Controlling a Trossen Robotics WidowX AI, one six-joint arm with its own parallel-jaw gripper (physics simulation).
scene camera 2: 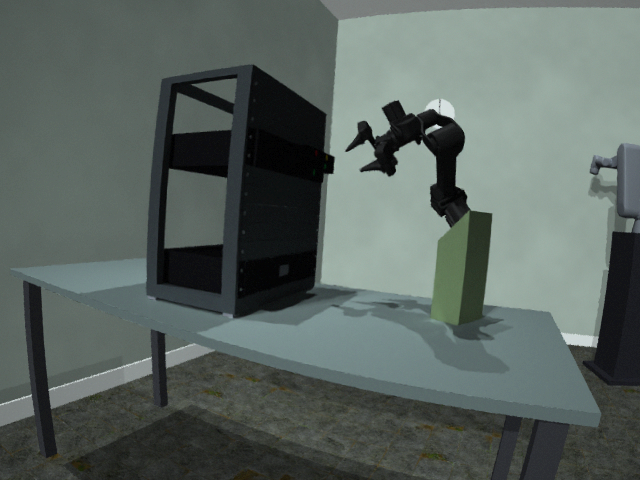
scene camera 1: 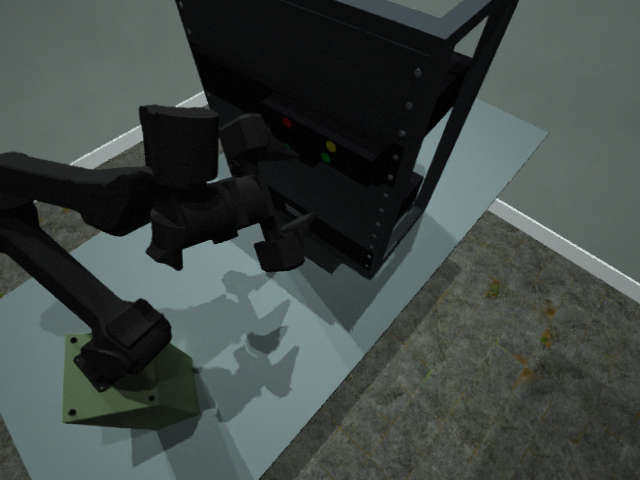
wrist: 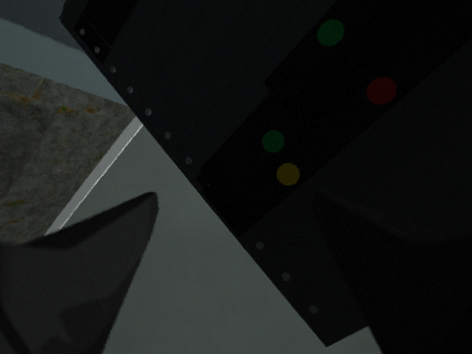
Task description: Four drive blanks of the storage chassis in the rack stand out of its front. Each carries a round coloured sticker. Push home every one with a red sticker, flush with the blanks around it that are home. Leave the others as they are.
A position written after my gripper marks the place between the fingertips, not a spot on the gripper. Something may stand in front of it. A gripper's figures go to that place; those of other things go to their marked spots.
My gripper (scene camera 2: 353, 161) is 127 cm from the lens. A rack (scene camera 2: 269, 252): 108 cm from the lens.
